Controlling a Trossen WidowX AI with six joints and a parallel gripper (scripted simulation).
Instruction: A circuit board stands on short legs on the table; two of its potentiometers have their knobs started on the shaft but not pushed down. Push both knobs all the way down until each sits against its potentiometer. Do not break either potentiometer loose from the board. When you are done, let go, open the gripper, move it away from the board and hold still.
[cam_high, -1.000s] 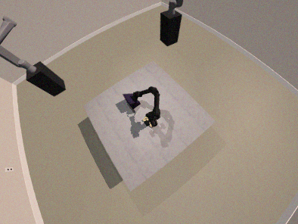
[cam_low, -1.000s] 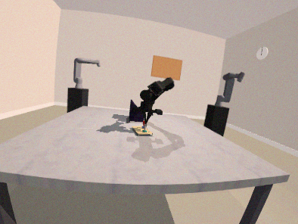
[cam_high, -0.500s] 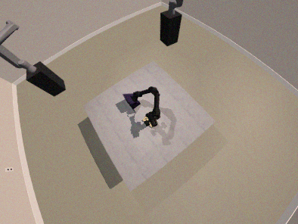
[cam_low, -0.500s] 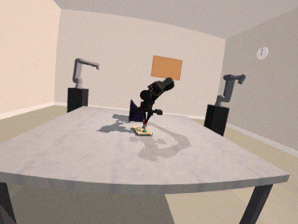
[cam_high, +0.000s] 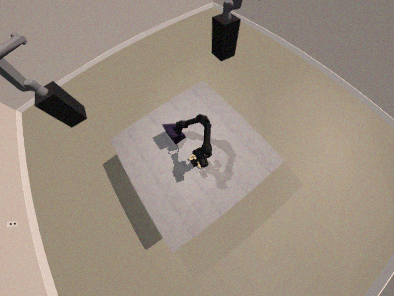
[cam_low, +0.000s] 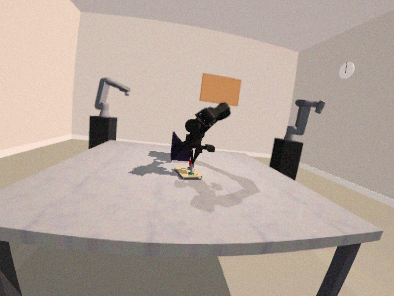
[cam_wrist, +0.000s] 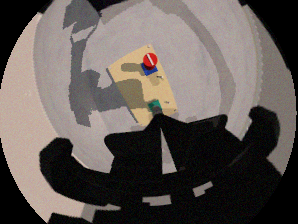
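My gripper tip is 80 mm past the red knob, 10 mm to the left of it and 10 mm above it.
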